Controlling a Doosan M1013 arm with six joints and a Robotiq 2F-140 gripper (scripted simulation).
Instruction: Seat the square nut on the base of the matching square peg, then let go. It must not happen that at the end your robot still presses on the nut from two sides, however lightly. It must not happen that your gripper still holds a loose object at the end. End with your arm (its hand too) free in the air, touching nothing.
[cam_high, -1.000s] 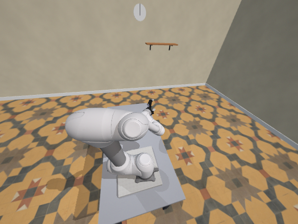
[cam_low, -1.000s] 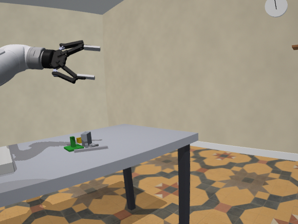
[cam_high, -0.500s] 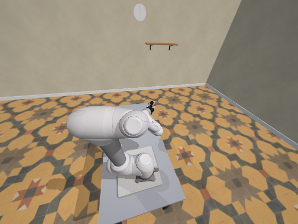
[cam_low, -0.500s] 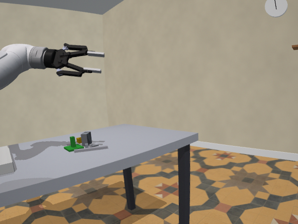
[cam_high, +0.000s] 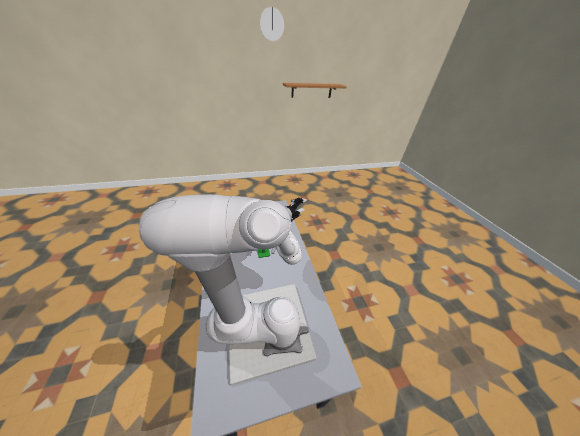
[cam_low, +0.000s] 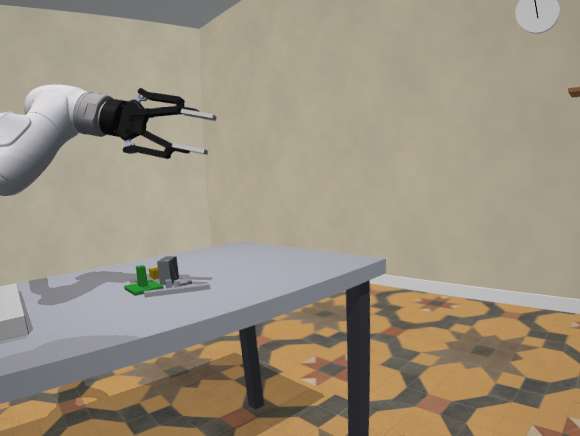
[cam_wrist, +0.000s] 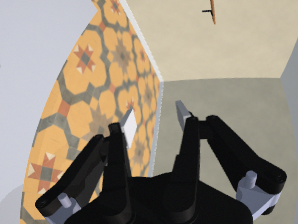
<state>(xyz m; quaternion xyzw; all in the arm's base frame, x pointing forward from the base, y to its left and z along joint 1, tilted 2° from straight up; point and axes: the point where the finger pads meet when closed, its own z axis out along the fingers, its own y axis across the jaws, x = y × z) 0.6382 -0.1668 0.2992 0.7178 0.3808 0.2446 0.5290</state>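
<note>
Right now the grey block is 29 cm to the left of my hand and 32 cm below it. From my hand the other things lie so: grey bar 2 cm behind, 17 cm to the left, 34 cm below.
</note>
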